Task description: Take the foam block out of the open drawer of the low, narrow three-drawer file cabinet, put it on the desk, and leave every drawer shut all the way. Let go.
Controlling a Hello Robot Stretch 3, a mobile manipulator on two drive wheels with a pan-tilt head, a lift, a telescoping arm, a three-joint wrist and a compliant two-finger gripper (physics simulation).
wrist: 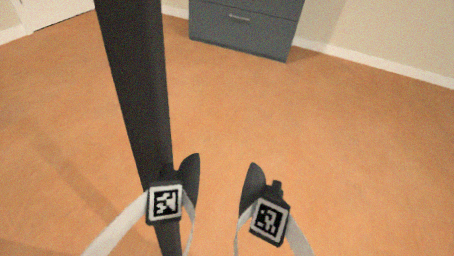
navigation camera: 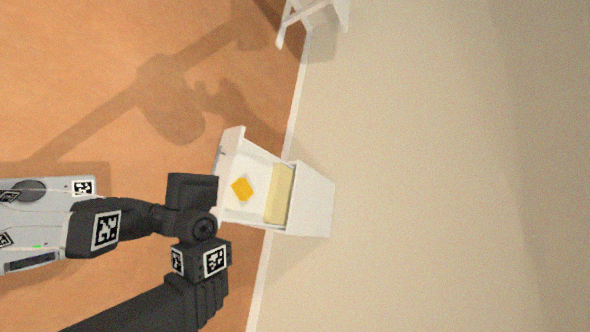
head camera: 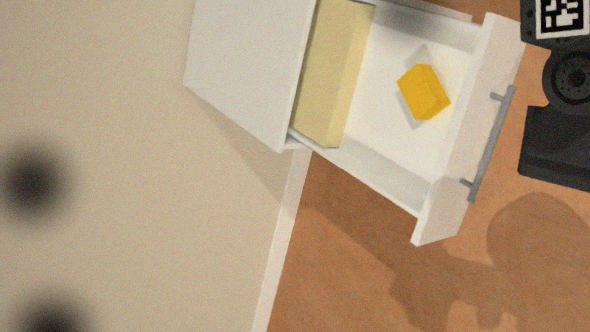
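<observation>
The orange-yellow foam block (head camera: 423, 92) (navigation camera: 242, 189) lies on the white floor of the open drawer, near its front (head camera: 462, 150) (navigation camera: 232, 147). The drawer sticks out far from the low white file cabinet (head camera: 245, 65) (navigation camera: 311, 200); the lower drawers are hidden. In the wrist view my gripper (wrist: 221, 176) is open and empty, its fingers apart above the floor. In the navigation view it points left, away from the drawer, with its fingertips at or beyond the left edge. The white furniture (navigation camera: 303, 19) at the top edge may be the desk; its top does not show.
A long pale yellow block (head camera: 330, 75) (navigation camera: 278, 194) spans the rear of the drawer. My black wrist (head camera: 570, 80) (navigation camera: 200, 227) is close to the drawer front and handle (head camera: 492, 145). The wall stands behind the cabinet. A blue-grey cabinet (wrist: 245, 32) stands far off in the wrist view.
</observation>
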